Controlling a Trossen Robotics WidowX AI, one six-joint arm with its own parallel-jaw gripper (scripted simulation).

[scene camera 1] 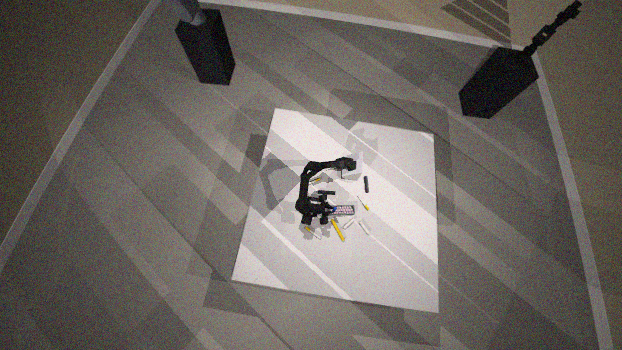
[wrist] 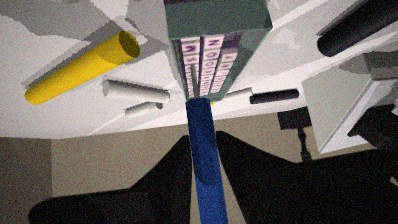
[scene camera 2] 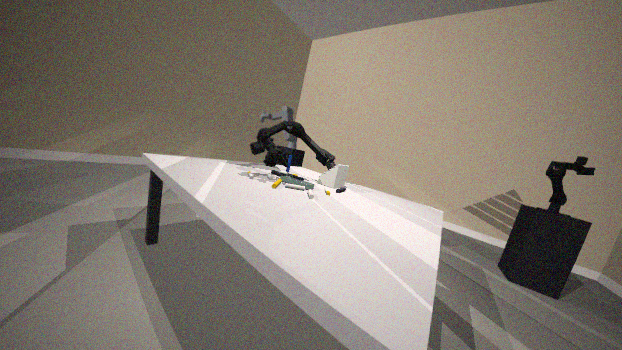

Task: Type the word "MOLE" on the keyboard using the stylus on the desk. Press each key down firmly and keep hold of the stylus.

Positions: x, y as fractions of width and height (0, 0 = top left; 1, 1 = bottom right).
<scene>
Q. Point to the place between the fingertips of the gripper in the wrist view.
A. At 0.51, 0.62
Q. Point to a yellow pencil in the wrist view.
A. At 0.31, 0.21
</scene>
